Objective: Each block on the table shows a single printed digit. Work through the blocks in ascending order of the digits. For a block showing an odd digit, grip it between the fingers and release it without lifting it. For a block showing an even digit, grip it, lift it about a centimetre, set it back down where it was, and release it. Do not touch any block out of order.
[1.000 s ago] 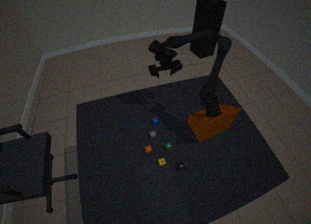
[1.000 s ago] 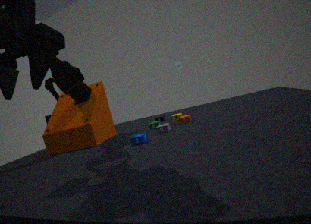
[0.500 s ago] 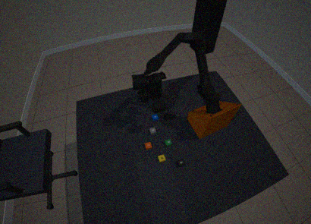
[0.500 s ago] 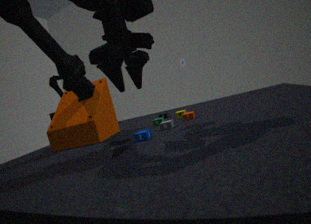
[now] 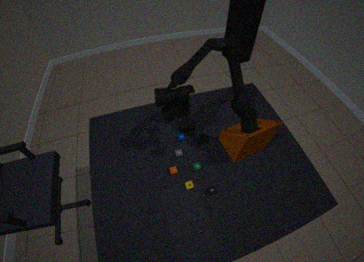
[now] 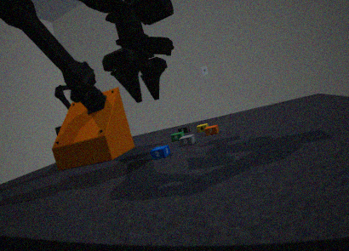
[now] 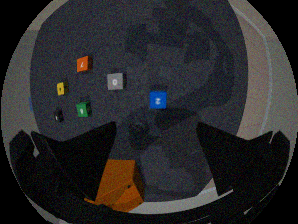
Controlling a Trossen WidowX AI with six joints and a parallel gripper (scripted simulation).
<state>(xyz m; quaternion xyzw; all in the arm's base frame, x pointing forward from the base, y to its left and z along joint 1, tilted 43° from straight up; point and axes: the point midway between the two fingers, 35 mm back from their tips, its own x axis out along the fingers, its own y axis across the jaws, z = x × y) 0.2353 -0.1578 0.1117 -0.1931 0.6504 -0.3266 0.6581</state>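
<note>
My gripper tip is 12 cm above the grey block, 7 cm to the right of it and 5 cm short of it. Round my gripper tip: orange block: 14 cm to the left, 12 cm below, 11 cm ahead; blue block: 12 cm below, 1 cm to the right; green block: 17 cm to the left, 12 cm below, 1 cm ahead.
</note>
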